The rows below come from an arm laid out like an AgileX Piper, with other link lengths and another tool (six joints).
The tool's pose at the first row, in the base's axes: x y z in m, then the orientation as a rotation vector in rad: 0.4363, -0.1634, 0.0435, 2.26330, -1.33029, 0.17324
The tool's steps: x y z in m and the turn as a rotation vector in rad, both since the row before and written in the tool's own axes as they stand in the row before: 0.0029, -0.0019, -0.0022, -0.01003, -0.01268, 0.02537; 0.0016, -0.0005, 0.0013, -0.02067, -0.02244, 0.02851; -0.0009, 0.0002, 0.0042, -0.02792, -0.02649, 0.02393; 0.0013, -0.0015, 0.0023, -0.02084, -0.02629, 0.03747; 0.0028, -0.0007, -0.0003, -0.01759, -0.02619, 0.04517; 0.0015, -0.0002, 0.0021, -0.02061, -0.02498, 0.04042; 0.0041, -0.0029, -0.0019, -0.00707, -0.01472, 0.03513; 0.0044, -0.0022, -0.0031, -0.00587, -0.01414, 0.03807; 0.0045, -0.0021, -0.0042, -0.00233, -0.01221, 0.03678; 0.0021, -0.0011, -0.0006, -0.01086, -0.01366, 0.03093; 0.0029, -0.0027, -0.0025, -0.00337, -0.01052, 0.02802; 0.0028, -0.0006, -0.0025, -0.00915, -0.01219, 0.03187
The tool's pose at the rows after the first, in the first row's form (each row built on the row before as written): 0.4397, -0.1639, 0.0457, 2.24355, -1.36390, 0.16089; 0.4407, -0.1656, 0.0450, 2.21604, -1.40351, 0.13125; 0.4393, -0.1669, 0.0411, 2.18637, -1.43777, 0.09037; 0.4407, -0.1686, 0.0390, 2.15183, -1.48788, 0.05974; 0.4425, -0.1707, 0.0399, 2.11289, -1.54627, 0.03434; 0.4426, -0.1729, 0.0385, 2.07354, -1.59709, 0.00617; 0.4470, -0.1753, 0.0403, 2.04447, -1.63985, -0.00240; 0.4512, -0.1778, 0.0435, 2.01293, -1.68517, -0.00838; 0.4555, -0.1802, 0.0478, 1.98368, -1.72869, -0.00990; 0.4571, -0.1819, 0.0486, 1.95321, -1.76406, -0.02222; 0.4609, -0.1836, 0.0507, 1.92911, -1.79675, -0.02589; 0.4627, -0.1854, 0.0536, 1.89756, -1.83187, -0.03503
